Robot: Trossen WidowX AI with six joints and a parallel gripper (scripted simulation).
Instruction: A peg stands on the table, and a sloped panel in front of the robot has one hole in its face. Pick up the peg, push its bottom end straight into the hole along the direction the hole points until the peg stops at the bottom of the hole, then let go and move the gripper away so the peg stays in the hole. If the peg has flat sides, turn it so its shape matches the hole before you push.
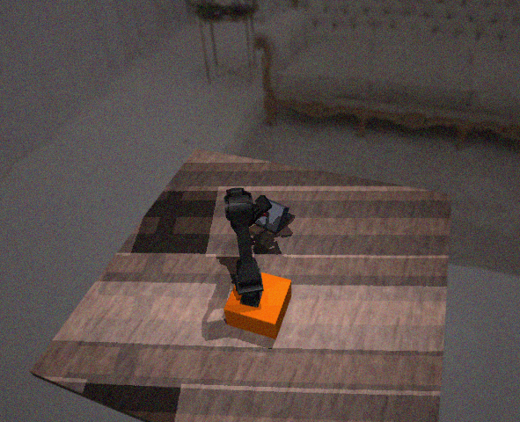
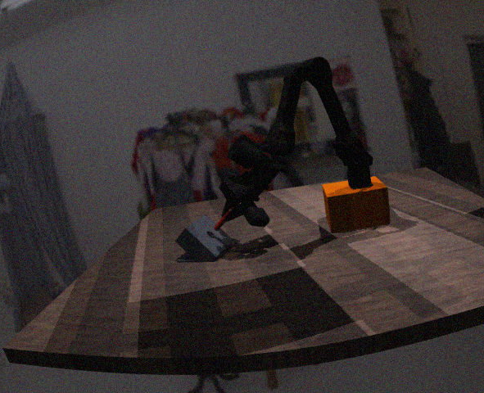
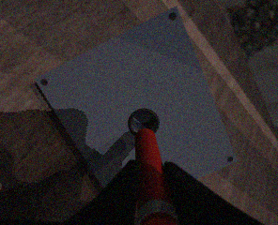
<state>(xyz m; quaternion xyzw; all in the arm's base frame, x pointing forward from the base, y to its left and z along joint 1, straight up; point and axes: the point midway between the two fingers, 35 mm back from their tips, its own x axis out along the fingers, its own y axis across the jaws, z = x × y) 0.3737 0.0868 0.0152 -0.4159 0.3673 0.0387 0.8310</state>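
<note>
The grey-blue sloped panel is 7 cm ahead of my gripper tip, 6 cm below it and 2 cm to the right of it. From my gripper tip the other things lie so: red peg (1 cm behind, 1 cm above).
</note>
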